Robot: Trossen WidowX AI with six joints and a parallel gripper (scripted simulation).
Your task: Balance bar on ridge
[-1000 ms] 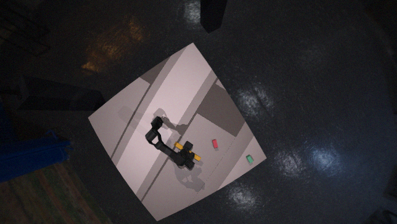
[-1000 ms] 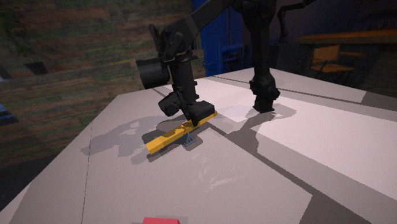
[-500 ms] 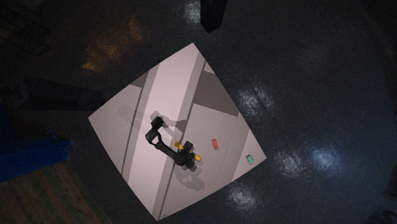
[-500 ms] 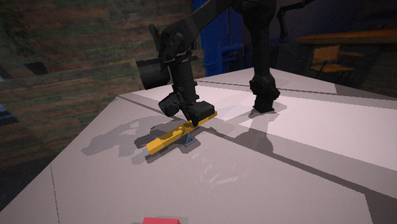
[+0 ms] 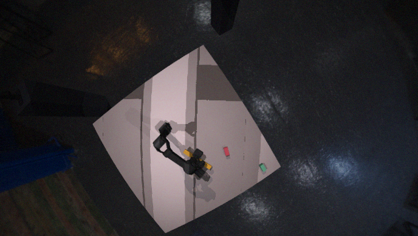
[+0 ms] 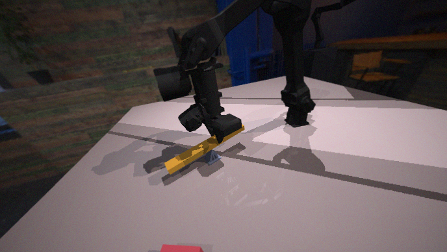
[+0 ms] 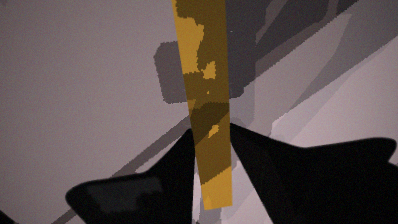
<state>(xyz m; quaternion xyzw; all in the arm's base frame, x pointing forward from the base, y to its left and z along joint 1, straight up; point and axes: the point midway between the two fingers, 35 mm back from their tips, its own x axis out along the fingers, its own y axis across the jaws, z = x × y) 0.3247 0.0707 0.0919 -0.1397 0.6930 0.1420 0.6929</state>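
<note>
Right now the yellow bar is 30 mm ahead of my gripper tip and 10 mm to the left of it. Round my gripper tip: green block: 430 mm to the left, 420 mm ahead, 40 mm below; red block: 240 mm to the left, 110 mm ahead, 40 mm below.
</note>
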